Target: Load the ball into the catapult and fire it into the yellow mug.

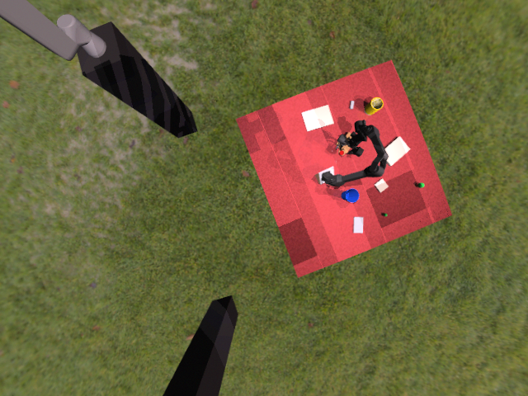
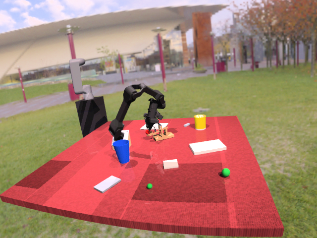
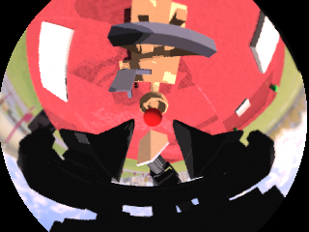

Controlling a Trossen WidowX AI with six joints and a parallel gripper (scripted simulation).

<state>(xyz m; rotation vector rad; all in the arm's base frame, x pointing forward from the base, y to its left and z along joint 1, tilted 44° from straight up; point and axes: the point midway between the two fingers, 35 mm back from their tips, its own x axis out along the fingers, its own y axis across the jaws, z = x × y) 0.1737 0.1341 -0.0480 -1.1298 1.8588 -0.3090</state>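
Now: gripper tip 1 cm past the red ball and 2 cm above it. From my gripper tip the other things lie so: catapult 5 cm ahead, 5 cm to the left, 3 cm below; blue cup 5 cm behind, 31 cm to the right, 5 cm below; small grey block 21 cm ahead, 33 cm to the left, 8 cm below.
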